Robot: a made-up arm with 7 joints.
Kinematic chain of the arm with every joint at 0, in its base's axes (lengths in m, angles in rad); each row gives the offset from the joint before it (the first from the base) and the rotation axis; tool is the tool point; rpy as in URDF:
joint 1: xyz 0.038 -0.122 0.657 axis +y
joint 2: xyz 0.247 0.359 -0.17 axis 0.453 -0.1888 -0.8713
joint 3: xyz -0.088 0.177 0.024 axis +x
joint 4: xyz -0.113 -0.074 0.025 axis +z
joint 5: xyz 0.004 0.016 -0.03 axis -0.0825 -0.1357 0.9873
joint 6: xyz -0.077 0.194 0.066 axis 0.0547 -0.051 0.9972
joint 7: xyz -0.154 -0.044 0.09 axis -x
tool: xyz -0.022 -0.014 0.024 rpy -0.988 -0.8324 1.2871
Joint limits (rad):
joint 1: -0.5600..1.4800
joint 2: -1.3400..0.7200
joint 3: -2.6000..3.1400
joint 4: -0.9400..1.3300
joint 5: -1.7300..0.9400
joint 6: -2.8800..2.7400
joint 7: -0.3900..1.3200
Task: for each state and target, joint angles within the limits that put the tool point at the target. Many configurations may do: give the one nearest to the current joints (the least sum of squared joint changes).
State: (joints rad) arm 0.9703 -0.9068 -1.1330 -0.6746 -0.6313 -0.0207 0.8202
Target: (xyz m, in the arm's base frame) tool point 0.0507 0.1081 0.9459
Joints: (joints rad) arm 1.4800 -1.0947 -0.6539 0.1743 0.0380 0.0508 0.7630
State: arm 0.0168 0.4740 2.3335 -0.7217 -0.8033 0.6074 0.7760
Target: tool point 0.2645 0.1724 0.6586
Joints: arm -0.5143 0.2666 1.9489 -0.8407 -0.8835 0.1656 0.8353
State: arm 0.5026 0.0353 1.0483 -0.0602 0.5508 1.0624 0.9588
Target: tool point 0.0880 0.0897 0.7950
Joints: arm 1.1503 -0.9420 0.9295 -0.2778 0.1789 0.2978 0.9846
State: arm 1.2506 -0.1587 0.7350 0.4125 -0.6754 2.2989 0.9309
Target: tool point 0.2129 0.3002 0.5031
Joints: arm 0.5232 0.1179 0.7065 0.1956 -0.8122 2.6820 0.8308
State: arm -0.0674 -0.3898 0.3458 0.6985 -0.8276 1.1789 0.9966
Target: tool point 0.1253 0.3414 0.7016
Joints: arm -0.5276 -0.0327 0.1500 0.5620 -0.9674 1.9739 0.8342
